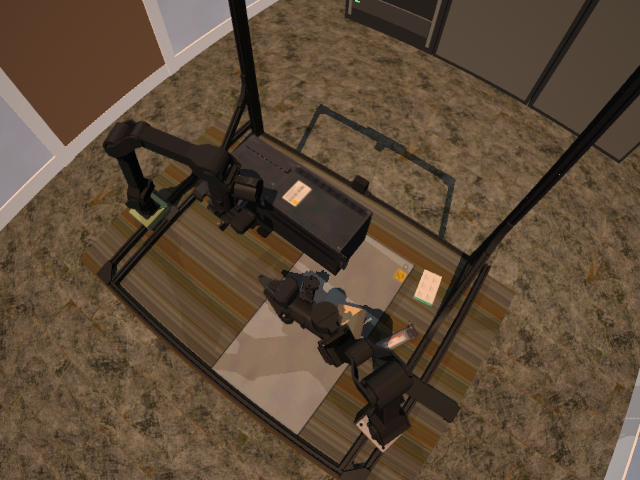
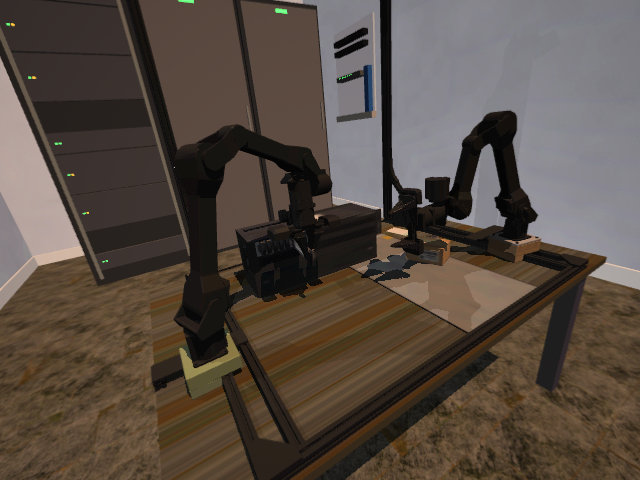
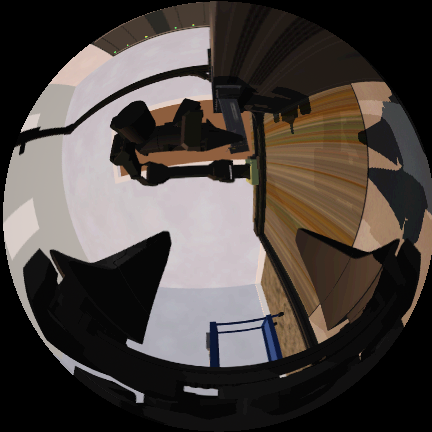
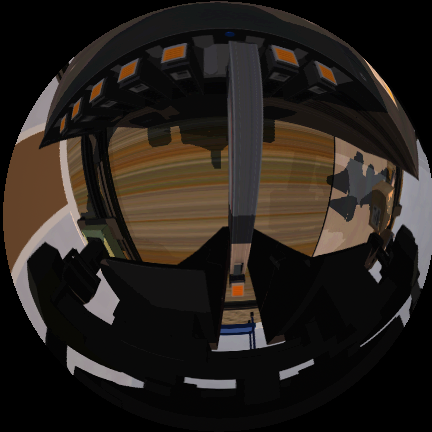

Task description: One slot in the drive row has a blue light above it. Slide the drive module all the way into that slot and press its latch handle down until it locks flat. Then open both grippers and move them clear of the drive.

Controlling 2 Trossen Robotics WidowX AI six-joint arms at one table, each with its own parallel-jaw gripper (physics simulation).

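Seen in the pictures: left gripper, fingertip midpoint: (image 1: 261, 283) (image 2: 390, 230) (image 3: 235, 236); right gripper, fingertip midpoint: (image 1: 227, 222) (image 2: 309, 258) (image 3: 241, 138) (image 4: 235, 232); left arm's base, origin of the base link: (image 1: 383, 425) (image 2: 514, 236) (image 4: 388, 244); right arm's base, origin of the base link: (image 1: 147, 207) (image 2: 208, 351) (image 3: 247, 170) (image 4: 98, 248).
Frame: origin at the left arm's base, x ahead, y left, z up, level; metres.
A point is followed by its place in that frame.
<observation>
My right gripper (image 2: 310, 254) {x 0.677, y -0.045, z 0.065 m} (image 3: 241, 138) {x 0.677, y -0.045, z 0.065 m} (image 4: 235, 232) {x 0.677, y -0.045, z 0.065 m} is shut on the drive module (image 3: 232, 119) {x 0.679, y -0.085, z 0.081 m} (image 4: 245, 135), a long grey bar, near its orange-marked end. The module's far end meets the drive row of the dark server box (image 1: 315, 211) {x 0.519, y -0.233, z 0.115 m} (image 2: 351, 240) {x 0.494, y -0.181, z 0.032 m} at the gap between orange-marked drives. A small blue light (image 4: 229, 34) shows above that gap. How deep the module sits, and its latch handle's angle, I cannot tell. Most of the module sticks out from the row. My left gripper (image 2: 397, 228) {x 0.457, y -0.002, z 0.111 m} (image 3: 235, 236) {x 0.457, y -0.002, z 0.111 m} is open and empty, over the pale mat, apart from the module.
The pale mat (image 1: 273, 372) {x 0.296, y 0.117, z -0.060 m} (image 2: 465, 304) {x 0.344, y 0.157, z -0.059 m} lies beside the server box. An orange-tan box (image 2: 439, 253) {x 0.256, y -0.043, z -0.017 m} stands on it below the left arm. A white card (image 1: 428, 287) {x 0.176, y -0.381, z -0.060 m} and a small labelled item (image 1: 399, 338) {x 0.131, y -0.204, z -0.052 m} lie to the right. Dark frame rails (image 1: 222, 384) {x 0.357, y 0.245, z -0.042 m} edge the table.
</observation>
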